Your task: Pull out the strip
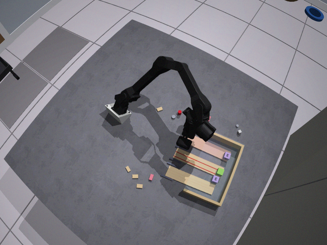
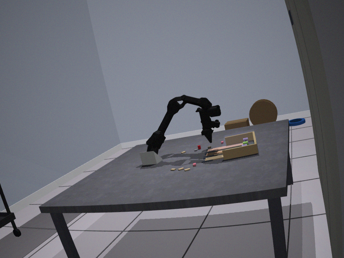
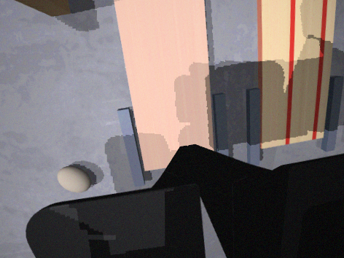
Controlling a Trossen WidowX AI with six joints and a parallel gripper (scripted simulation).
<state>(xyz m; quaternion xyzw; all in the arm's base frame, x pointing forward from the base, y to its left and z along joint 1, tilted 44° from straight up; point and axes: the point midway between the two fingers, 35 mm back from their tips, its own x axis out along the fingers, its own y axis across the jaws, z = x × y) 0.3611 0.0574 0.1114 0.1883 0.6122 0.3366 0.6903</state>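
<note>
My gripper tip is 130 mm past the grey cylinder, 50 mm to the right of it and 50 mm above it. The rest, counted from my gripper tip: pebble (50 mm behind, 70 mm to the left, 40 mm below); red cylinder (120 mm behind, 80 mm to the left, 40 mm below).
</note>
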